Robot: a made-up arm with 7 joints.
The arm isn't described. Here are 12 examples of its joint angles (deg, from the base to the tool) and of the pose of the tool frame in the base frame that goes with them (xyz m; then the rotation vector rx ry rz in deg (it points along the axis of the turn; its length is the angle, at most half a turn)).
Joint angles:
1: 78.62 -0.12 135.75 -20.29 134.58 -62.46 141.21
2: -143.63 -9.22 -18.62 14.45 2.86 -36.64 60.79
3: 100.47 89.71 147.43 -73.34 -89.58 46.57 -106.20
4: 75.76 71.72 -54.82 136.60 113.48 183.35 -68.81
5: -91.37 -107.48 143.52 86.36 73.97 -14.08 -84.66
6: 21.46 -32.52 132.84 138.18 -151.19 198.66 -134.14
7: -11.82 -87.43 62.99 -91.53 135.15 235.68 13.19
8: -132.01 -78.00 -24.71 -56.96 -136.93 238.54 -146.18
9: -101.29 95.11 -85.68 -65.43 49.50 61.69 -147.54
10: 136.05 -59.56 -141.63 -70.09 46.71 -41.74 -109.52
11: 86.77 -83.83 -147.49 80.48 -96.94 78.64 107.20
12: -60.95 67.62 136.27 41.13 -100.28 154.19 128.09
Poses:
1: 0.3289 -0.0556 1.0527 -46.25 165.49 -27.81
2: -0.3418 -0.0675 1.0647 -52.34 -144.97 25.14
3: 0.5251 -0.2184 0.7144 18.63 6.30 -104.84
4: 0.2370 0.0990 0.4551 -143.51 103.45 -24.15
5: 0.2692 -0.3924 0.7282 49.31 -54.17 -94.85
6: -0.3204 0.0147 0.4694 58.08 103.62 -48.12
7: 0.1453 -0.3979 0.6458 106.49 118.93 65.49
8: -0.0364 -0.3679 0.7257 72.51 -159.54 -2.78
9: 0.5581 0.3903 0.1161 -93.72 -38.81 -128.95
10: -0.6664 0.3164 0.1795 -47.06 48.89 11.66
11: 0.5058 0.4078 0.6886 15.85 18.49 100.86
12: -0.3469 0.6341 0.2990 -57.33 -126.59 -3.20
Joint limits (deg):
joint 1: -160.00..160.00
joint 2: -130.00..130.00
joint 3: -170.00..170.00
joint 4: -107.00..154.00
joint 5: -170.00..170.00
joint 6: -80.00..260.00
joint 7: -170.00..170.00
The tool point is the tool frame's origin. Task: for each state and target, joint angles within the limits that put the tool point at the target. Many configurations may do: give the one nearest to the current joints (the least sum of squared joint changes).
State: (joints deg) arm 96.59 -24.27 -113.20 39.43 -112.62 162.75 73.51
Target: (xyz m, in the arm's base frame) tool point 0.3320 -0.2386 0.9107
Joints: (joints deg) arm 82.38 13.55 -129.19 44.16 -109.98 135.57 73.51
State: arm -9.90 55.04 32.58 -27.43 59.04 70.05 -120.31
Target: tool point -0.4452 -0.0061 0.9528
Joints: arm -17.55 31.47 35.20 -9.09 64.31 89.49 -120.31
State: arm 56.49 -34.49 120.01 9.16 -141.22 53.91 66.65
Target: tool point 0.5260 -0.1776 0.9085
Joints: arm 34.39 -28.53 117.30 -33.81 -132.99 67.43 66.65
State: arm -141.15 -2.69 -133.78 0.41 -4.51 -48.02 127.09
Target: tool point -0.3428 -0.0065 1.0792
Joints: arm -150.88 -28.43 -122.69 10.79 2.02 -30.11 127.09
